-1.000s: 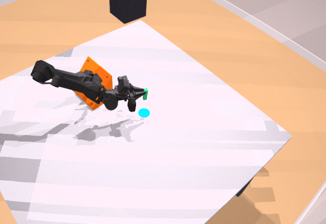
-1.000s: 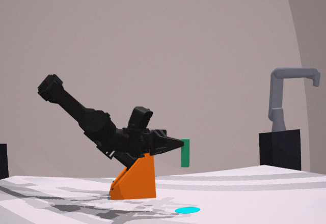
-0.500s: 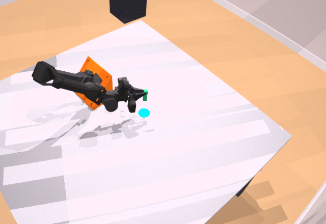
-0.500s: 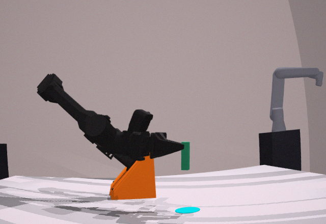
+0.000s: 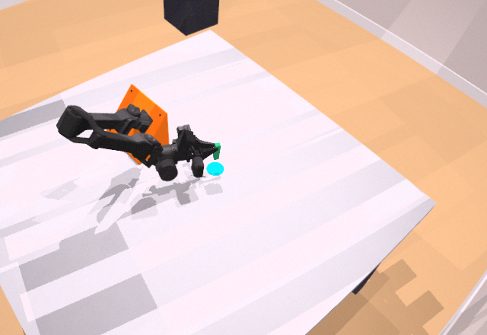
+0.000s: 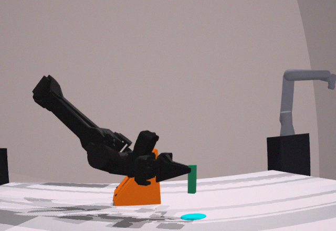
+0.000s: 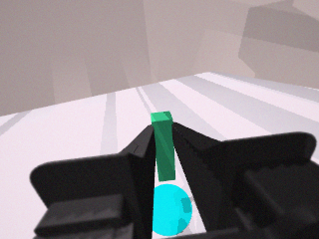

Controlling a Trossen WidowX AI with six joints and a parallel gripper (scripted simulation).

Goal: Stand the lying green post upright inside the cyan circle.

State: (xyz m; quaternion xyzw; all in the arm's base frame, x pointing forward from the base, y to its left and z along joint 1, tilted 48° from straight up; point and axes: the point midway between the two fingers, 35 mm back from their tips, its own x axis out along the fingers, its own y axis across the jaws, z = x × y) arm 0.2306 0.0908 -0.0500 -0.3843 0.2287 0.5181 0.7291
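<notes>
Now: the cyan circle 110 mm below my gripper tip. The rest, counted from my gripper tip: green post (20 mm below).
</notes>
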